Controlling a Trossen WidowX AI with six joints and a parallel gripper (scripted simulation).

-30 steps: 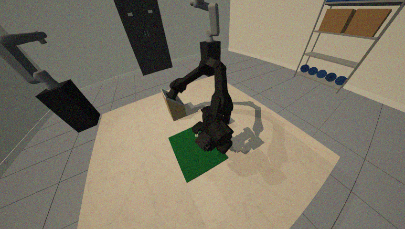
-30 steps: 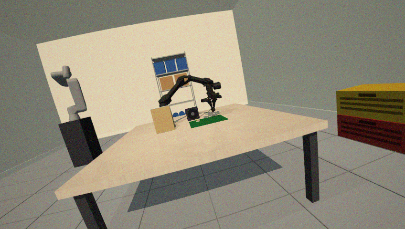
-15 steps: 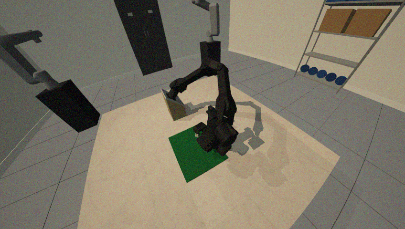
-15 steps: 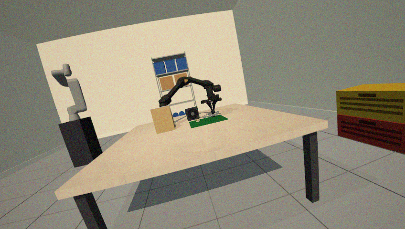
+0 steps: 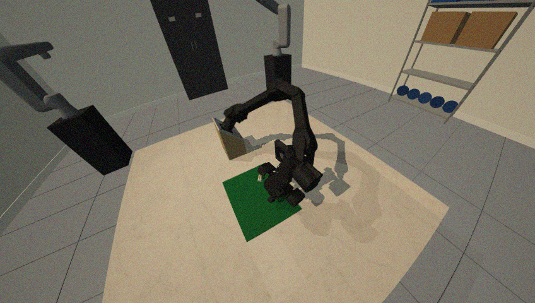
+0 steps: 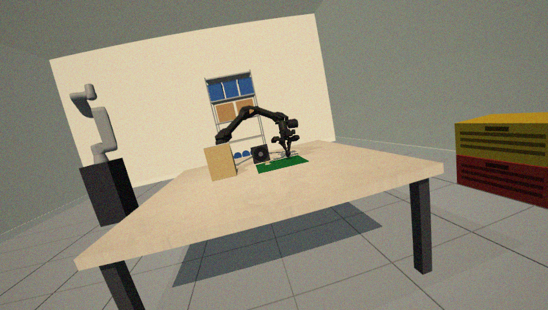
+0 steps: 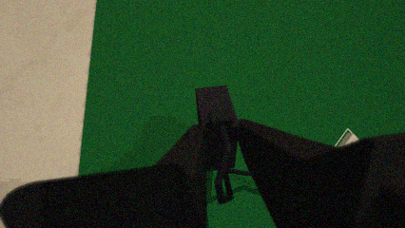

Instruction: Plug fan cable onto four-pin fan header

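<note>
My gripper tip is 70 mm past the green board, 70 mm above it and 40 mm to the left of it. Round my gripper tip: four-pin header 150 mm behind, 60 mm below, 10 mm to the left; black fan 170 mm behind, 160 mm to the left; black plug 20 mm below.
</note>
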